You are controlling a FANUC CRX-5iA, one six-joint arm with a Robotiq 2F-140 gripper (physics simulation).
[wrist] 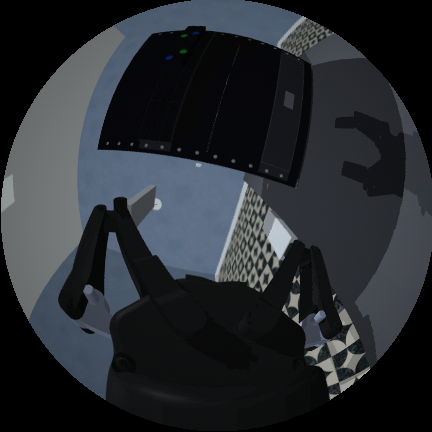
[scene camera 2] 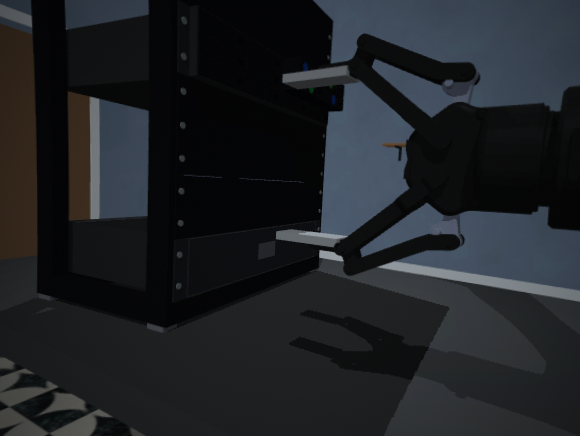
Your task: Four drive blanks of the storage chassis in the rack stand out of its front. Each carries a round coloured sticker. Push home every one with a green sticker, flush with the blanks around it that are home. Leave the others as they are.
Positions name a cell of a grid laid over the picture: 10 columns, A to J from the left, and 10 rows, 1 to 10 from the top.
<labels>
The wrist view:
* my gripper: E5
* rack unit: D3
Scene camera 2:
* my gripper: E4
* rack unit: D2
</labels>
